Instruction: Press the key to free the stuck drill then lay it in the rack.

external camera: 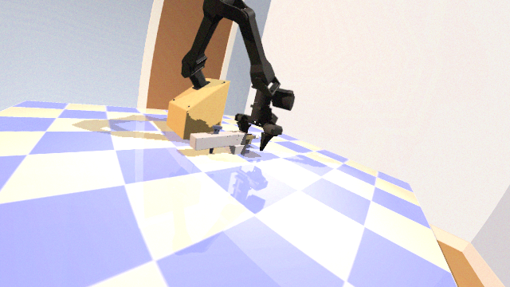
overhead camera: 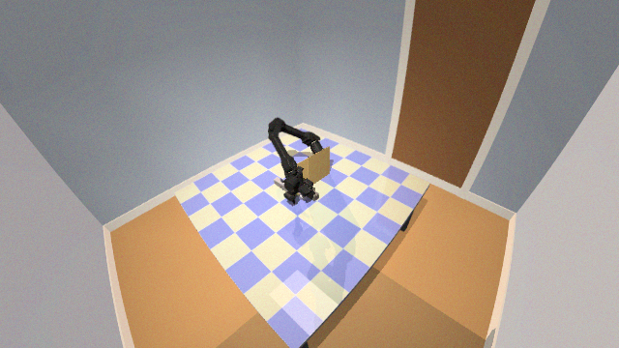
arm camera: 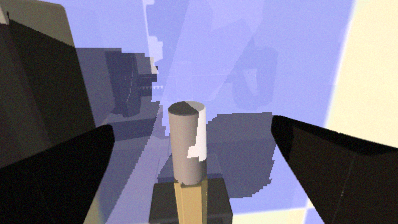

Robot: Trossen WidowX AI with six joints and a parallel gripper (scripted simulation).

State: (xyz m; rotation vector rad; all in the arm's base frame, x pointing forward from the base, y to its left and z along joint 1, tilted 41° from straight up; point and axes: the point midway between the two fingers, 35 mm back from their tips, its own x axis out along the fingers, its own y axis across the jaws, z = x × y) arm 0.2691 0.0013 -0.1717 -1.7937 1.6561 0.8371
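The drill is 4 cm to the right of my gripper tip and 3 cm above it. The rest, counted from my gripper tip: dark block: 8 cm behind, 2 cm to the left; then grey block housing: 1 cm ahead, 14 cm to the right, 2 cm above; then blue-grey key: 1 cm ahead, 16 cm to the right, 4 cm above.
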